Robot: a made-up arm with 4 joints. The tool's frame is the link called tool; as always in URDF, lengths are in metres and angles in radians. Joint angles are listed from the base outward. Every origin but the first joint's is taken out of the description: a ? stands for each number. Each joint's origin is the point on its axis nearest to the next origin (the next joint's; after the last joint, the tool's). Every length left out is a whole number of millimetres.
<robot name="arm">
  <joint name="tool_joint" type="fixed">
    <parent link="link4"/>
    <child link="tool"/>
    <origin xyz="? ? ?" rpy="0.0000 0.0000 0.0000"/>
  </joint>
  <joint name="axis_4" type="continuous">
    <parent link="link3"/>
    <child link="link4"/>
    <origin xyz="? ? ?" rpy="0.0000 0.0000 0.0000"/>
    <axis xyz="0 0 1"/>
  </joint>
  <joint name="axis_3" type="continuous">
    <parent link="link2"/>
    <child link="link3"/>
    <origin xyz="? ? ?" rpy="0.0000 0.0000 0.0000"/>
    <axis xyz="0 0 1"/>
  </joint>
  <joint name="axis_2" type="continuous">
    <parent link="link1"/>
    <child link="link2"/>
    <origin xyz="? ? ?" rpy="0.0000 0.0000 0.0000"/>
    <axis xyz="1 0 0"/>
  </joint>
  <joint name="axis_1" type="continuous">
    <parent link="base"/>
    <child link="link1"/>
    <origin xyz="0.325 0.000 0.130" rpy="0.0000 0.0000 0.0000"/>
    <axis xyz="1 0 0"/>
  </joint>
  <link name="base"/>
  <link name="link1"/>
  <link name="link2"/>
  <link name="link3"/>
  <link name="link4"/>
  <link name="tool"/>
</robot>
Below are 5 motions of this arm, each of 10 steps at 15 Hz.
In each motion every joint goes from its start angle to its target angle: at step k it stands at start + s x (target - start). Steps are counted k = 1, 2, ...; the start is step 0. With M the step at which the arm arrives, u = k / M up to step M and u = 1 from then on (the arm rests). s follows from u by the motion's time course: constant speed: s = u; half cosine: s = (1 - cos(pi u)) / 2; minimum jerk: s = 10 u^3 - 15 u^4 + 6 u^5.
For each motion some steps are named. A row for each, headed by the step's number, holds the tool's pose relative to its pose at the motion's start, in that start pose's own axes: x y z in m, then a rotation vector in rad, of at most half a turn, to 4 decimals.
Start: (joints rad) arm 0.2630 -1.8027 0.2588 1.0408
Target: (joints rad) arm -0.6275 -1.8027 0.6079 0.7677
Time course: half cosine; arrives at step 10
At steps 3, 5, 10:
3: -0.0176 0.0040 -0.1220 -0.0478 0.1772 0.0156
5: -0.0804 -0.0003 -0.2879 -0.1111 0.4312 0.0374
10: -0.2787 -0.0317 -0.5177 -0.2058 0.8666 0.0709

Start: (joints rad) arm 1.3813 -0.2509 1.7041 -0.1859
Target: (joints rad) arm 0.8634 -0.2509 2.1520 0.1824
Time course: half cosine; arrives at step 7
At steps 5, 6, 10:
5: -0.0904 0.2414 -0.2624 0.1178 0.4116 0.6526
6: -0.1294 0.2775 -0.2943 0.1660 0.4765 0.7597
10: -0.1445 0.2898 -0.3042 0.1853 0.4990 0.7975

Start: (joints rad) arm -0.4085 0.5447 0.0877 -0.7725
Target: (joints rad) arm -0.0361 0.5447 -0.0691 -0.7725
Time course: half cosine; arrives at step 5
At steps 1, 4, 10:
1: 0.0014 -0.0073 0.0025 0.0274 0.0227 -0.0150
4: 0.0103 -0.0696 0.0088 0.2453 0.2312 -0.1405
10: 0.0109 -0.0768 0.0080 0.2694 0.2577 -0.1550

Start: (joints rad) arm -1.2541 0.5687 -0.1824 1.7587
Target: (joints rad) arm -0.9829 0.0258 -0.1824 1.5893
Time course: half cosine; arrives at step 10
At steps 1, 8, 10:
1: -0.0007 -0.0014 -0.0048 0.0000 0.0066 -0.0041
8: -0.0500 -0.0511 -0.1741 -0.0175 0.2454 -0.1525
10: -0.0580 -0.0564 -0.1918 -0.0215 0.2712 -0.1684

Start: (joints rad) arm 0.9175 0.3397 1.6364 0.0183
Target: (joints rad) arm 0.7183 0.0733 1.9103 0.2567
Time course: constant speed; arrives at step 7
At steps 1, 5, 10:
1: 0.0033 0.0277 -0.0485 0.0080 0.0660 0.0732
5: -0.0344 0.1421 -0.2335 0.0882 0.3226 0.3625
10: -0.0812 0.1991 -0.3127 0.1570 0.4437 0.5029

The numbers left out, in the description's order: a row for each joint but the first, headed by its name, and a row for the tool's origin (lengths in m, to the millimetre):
tool: 0.342 -0.075 0.000
axis_4: 0.065 0.034 0.000
axis_3: 0.000 0.335 0.002
axis_2: 0.000 -0.054 0.040

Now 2 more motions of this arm.
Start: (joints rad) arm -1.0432 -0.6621 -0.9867 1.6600
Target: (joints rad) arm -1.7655 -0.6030 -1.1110 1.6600
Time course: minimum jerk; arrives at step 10
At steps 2, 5, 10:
2: -0.0012 -0.0029 -0.0145 -0.0301 0.0238 -0.0072
5: -0.0215 -0.0376 -0.1164 -0.2656 0.1987 -0.0616
10: -0.0637 -0.0989 -0.2058 -0.5435 0.3808 -0.1197

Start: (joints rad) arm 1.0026 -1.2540 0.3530 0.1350
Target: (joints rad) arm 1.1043 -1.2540 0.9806 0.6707
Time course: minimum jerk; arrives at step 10
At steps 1, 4, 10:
1: 0.0006 0.0038 0.0004 0.0008 -0.0004 0.0100
4: -0.0019 0.1425 0.0179 0.0254 -0.0202 0.3692
10: -0.1653 0.3951 0.0713 0.0517 -0.0944 1.1622

